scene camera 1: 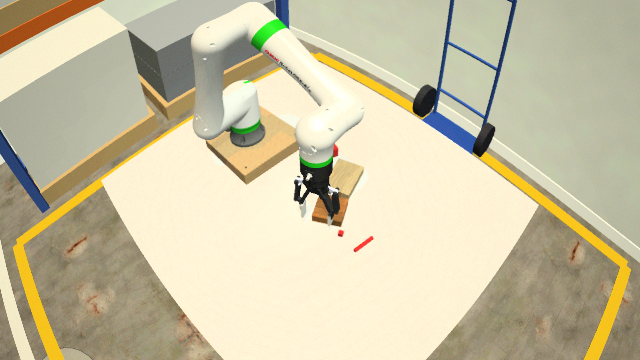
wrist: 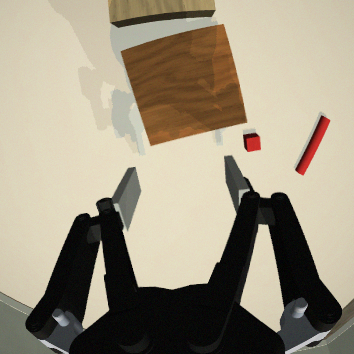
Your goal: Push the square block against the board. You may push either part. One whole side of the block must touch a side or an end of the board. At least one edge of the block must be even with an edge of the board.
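Places are measured from the arm's base along level axes (x ahead, y left, z up), in metres.
Pixels of known places: gripper, fingertip midpoint: (scene camera 1: 316, 219) (wrist: 180, 173); arm's base, origin of the base link: (scene camera 1: 247, 134).
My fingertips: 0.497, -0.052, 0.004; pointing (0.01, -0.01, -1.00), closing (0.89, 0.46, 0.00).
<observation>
Ahead of a thing's pixels: the offset from my fingertips to its top centre, as dx, dy, dz.
The square block @[-0.024, +0.079, -0.024] (scene camera 1: 343, 208) (wrist: 185, 85) is brown wood and lies flat. The board @[-0.100, +0.208, -0.024] (scene camera 1: 350, 172) (wrist: 162, 7) is paler wood, and part of it shows at the top of the wrist view. A narrow gap separates the block from the board's near end in the wrist view. It is wider on the left, and the block is turned slightly relative to the board. My gripper (scene camera 1: 316, 216) (wrist: 180, 173) is open and empty. In the wrist view its fingertips stand apart below the block's near side. The arm hides part of the board and block in the scene view.
A small red cube @[+0.070, +0.045, -0.039] (scene camera 1: 340, 233) (wrist: 252, 142) lies near the block's corner, with a red rod @[+0.151, +0.073, -0.041] (scene camera 1: 363, 244) (wrist: 313, 145) farther out. Another red object @[-0.235, +0.267, -0.015] (scene camera 1: 335, 150) shows partly behind the arm. The arm's wooden base (scene camera 1: 260, 162) stands behind. A blue hand truck (scene camera 1: 450, 134) stands at the back right.
</observation>
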